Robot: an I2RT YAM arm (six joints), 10 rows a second.
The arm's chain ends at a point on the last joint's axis. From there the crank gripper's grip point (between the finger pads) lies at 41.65 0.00 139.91 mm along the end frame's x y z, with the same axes.
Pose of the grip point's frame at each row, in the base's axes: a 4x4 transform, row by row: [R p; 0 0 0 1], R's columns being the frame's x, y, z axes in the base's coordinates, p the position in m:
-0.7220, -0.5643, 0.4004, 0.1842; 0.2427, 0.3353, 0.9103, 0.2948; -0.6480, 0.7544, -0.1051, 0.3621; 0, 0, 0, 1
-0.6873, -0.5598, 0.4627, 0.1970; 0.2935, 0.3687, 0.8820, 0.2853; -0.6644, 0.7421, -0.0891, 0.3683; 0, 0, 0, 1
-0.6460, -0.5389, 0.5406, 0.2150; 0.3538, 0.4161, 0.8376, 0.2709; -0.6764, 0.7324, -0.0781, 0.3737; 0, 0, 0, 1
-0.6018, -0.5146, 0.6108, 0.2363; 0.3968, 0.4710, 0.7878, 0.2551; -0.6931, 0.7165, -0.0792, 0.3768; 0, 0, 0, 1
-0.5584, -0.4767, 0.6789, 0.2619; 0.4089, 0.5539, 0.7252, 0.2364; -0.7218, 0.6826, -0.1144, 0.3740; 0, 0, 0, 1
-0.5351, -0.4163, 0.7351, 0.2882; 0.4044, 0.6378, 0.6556, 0.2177; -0.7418, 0.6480, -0.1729, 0.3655; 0, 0, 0, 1
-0.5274, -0.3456, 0.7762, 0.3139; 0.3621, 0.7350, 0.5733, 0.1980; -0.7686, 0.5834, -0.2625, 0.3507; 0, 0, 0, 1
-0.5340, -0.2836, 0.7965, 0.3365; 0.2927, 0.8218, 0.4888, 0.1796; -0.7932, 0.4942, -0.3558, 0.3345; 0, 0, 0, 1
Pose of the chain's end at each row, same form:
-0.7220, -0.5643, 0.4004, 0.1583; 0.2427, 0.3353, 0.9103, 0.1573; -0.6480, 0.7544, -0.1051, 0.4038; 0, 0, 0, 1
-0.6873, -0.5598, 0.4627, 0.1609; 0.2935, 0.3687, 0.8820, 0.1497; -0.6644, 0.7421, -0.0891, 0.4084; 0, 0, 0, 1
-0.6460, -0.5389, 0.5406, 0.1663; 0.3538, 0.4161, 0.8376, 0.1390; -0.6764, 0.7324, -0.0781, 0.4128; 0, 0, 0, 1
-0.6018, -0.5146, 0.6108, 0.1759; 0.3968, 0.4710, 0.7878, 0.1284; -0.6931, 0.7165, -0.0792, 0.4167; 0, 0, 0, 1
-0.5584, -0.4767, 0.6789, 0.1902; 0.4089, 0.5539, 0.7252, 0.1179; -0.7218, 0.6826, -0.1144, 0.4201; 0, 0, 0, 1
-0.5351, -0.4163, 0.7351, 0.2076; 0.4044, 0.6378, 0.6556, 0.1091; -0.7418, 0.6480, -0.1729, 0.4206; 0, 0, 0, 1
-0.5274, -0.3456, 0.7762, 0.2273; 0.3621, 0.7350, 0.5733, 0.1027; -0.7686, 0.5834, -0.2625, 0.4194; 0, 0, 0, 1
-0.5340, -0.2836, 0.7965, 0.2473; 0.2927, 0.8218, 0.4888, 0.0990; -0.7932, 0.4942, -0.3558, 0.4173; 0, 0, 0, 1

